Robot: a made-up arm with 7 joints.
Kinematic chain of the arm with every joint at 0, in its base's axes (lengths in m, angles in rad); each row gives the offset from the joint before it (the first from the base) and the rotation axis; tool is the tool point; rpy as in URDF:
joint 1: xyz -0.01 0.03 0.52 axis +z
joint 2: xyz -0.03 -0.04 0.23 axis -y
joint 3: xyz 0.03 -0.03 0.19 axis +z
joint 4: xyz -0.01 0 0.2 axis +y
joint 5: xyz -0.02 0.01 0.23 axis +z
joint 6: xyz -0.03 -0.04 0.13 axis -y
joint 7: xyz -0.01 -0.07 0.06 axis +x
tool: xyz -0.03 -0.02 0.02 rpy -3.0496 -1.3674 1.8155
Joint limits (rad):
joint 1: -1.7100..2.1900
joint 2: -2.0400..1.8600
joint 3: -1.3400..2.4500
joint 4: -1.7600..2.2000
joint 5: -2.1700..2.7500
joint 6: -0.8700..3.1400
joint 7: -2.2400..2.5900
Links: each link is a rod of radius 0.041 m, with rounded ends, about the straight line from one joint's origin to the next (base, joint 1, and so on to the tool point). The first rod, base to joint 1, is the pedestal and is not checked.
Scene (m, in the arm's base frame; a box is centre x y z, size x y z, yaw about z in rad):
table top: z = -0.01
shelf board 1: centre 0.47 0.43 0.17 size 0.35 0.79 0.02 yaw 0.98
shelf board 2: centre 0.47 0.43 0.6 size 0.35 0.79 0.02 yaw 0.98
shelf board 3: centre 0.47 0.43 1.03 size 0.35 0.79 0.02 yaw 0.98
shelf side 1: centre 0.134 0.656 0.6 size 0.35 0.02 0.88 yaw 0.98
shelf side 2: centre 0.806 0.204 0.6 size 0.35 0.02 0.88 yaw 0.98
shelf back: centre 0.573 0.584 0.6 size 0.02 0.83 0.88 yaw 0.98
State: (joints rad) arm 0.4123 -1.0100 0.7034 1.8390 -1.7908 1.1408 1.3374
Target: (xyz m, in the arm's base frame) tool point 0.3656 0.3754 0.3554
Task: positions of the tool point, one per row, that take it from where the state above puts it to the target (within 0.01 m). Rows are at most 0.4 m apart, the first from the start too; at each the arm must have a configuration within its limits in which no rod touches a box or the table.
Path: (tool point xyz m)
1: 0.5119 0.2783 0.7794
2: 0.6267 0.0054 0.7805
3: 0.5922 -0.3090 0.7988
4: 0.4048 -0.5777 0.8368
5: 0.1131 -0.7266 0.8936
6: 0.4023 -0.5975 0.7247
7: 0.5830 -0.3359 0.5769
8: 0.6028 -0.0286 0.4592
9: 0.4704 0.2286 0.3764
10: 0.2449 0.3671 0.3298
11: 0.3656 0.3754 0.3554

